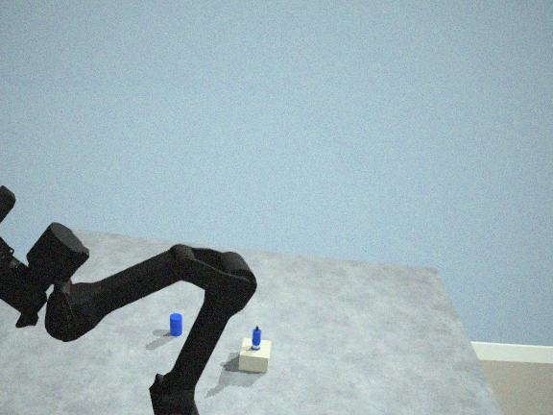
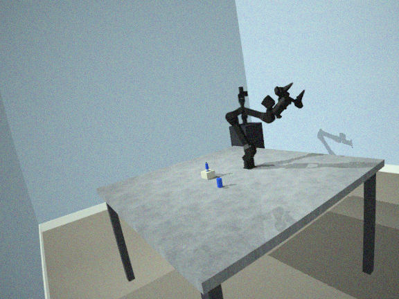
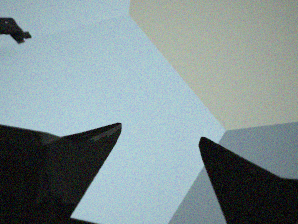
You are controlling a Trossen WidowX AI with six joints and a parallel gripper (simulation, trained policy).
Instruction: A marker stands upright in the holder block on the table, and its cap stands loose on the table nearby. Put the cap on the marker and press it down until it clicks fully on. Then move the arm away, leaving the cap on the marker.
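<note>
Now: the blue cap 46 cm ahead of my gripper tip, 23 cm to the right of it and 45 cm below it. The rest, counted from my gripper tip: cream holder block (39 cm ahead, 43 cm to the right, 45 cm below).
</note>
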